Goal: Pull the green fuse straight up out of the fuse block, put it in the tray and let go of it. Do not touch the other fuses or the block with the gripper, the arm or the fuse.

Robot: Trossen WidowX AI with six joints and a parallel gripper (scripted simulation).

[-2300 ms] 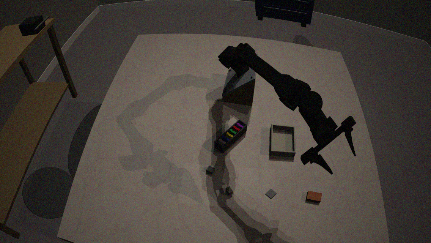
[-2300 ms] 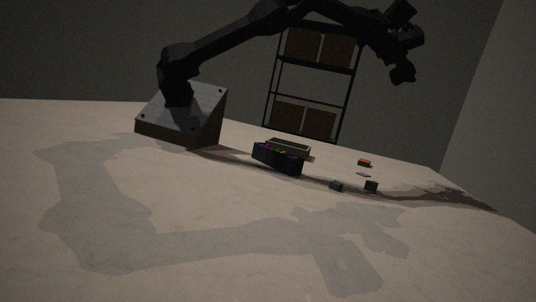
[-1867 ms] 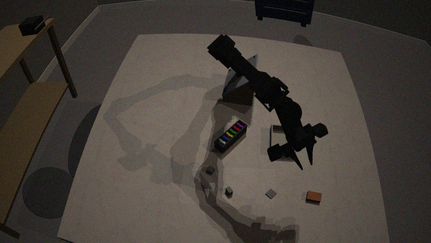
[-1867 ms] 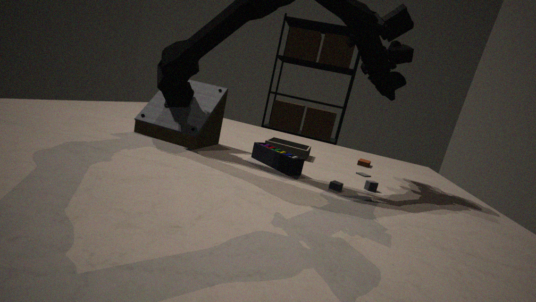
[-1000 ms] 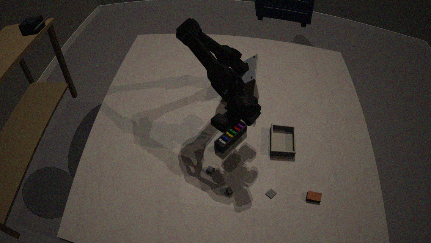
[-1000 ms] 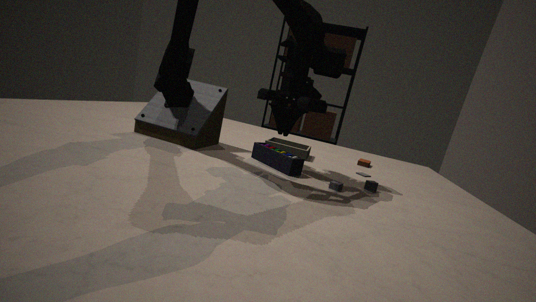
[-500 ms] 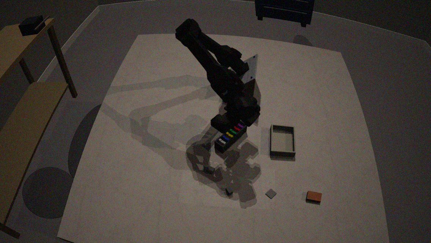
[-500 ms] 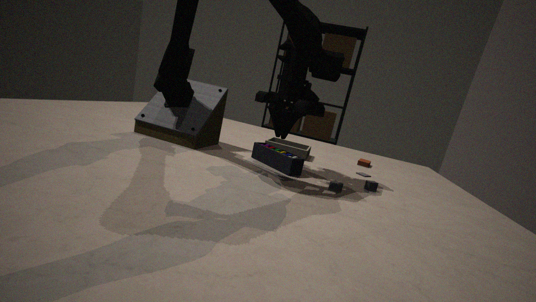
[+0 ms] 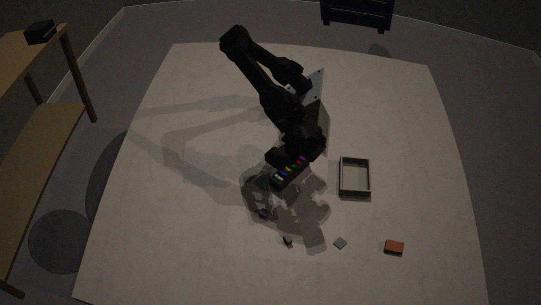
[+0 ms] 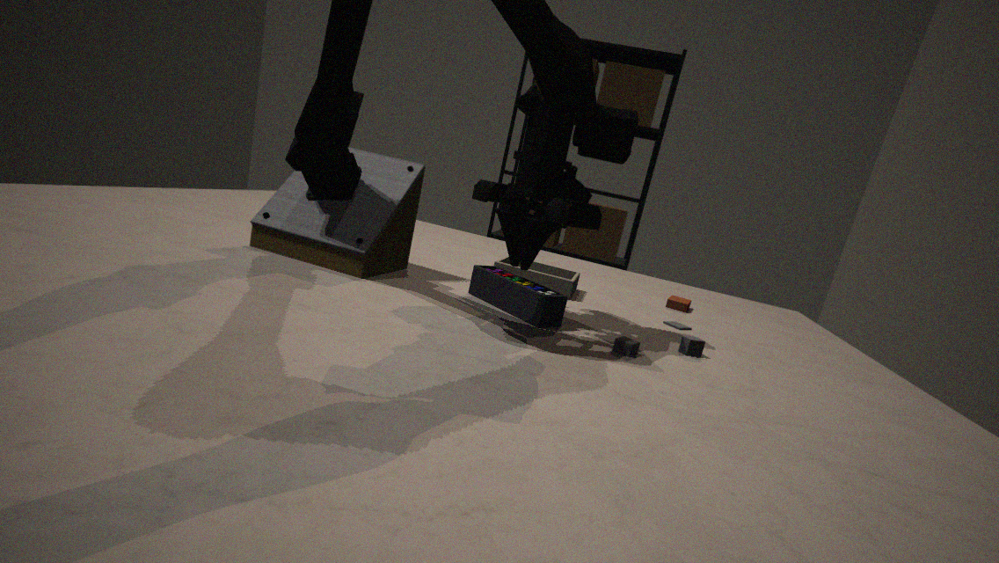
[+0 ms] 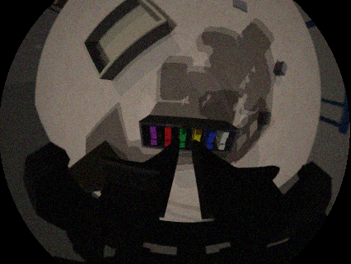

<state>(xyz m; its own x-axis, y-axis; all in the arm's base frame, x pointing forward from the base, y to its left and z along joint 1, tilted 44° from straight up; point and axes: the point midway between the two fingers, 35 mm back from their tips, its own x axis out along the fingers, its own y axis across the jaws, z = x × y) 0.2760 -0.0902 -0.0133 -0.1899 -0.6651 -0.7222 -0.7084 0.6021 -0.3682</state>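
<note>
Now: gripper tip 30 mm above the green fuse. Round my gripper tip: grey tray: 30 mm ahead, 200 mm to the left, 50 mm below.
</note>
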